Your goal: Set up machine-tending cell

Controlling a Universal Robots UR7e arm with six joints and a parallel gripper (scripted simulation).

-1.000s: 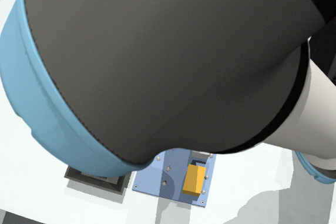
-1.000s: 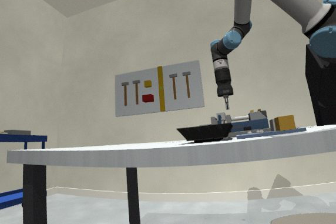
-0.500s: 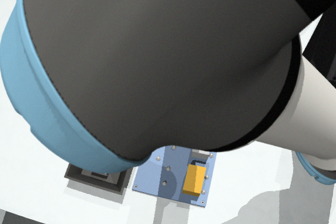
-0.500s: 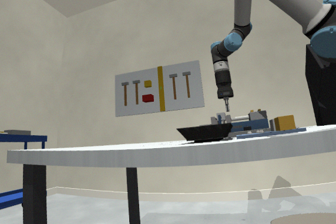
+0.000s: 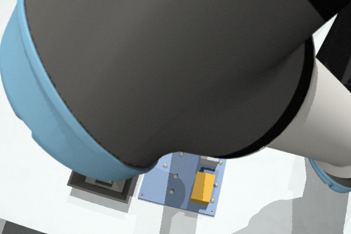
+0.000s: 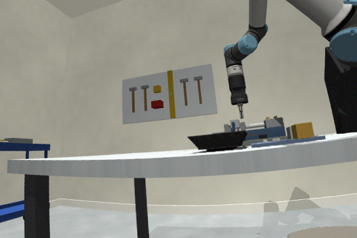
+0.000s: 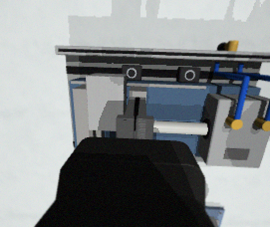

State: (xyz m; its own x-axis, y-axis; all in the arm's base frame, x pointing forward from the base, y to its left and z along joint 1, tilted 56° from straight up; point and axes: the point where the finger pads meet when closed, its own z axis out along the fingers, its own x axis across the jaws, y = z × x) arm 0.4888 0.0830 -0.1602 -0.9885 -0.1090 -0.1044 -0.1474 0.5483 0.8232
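The blue base lies 10 cm below my hand, 4 cm behind it and 3 cm to the left of it. The rest, counted from my hand: brass blank 37 cm to the left, 21 cm behind, 11 cm below.
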